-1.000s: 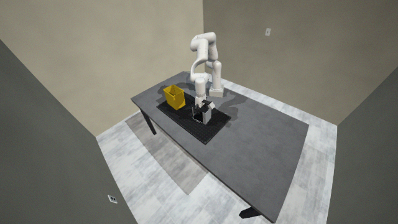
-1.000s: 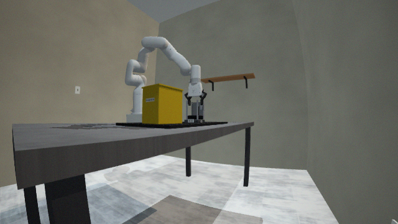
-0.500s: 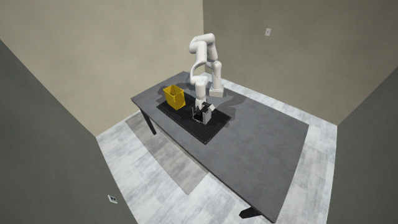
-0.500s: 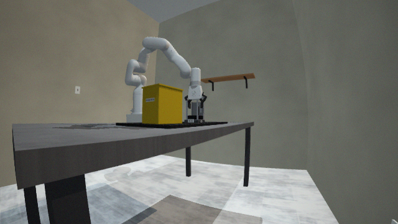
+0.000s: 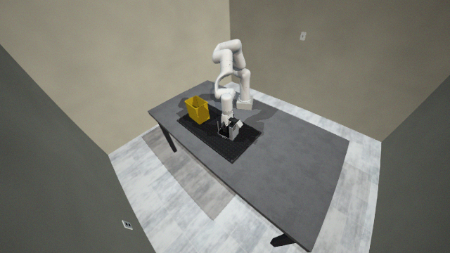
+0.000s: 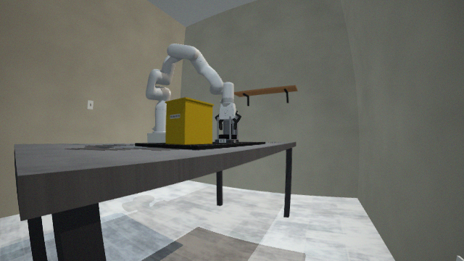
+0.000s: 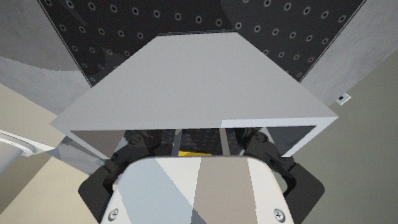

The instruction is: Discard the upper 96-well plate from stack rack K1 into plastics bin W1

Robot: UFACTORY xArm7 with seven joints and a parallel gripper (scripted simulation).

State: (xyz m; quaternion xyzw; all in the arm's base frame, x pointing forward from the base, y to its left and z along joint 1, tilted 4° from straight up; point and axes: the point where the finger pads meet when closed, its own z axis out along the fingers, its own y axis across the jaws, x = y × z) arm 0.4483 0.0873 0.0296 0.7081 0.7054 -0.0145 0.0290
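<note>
Right now my hand is 50 mm above the black 96-well plate. From my hand the other things lie so: yellow plastics bin W1: 360 mm to the right, 50 mm behind.
</note>
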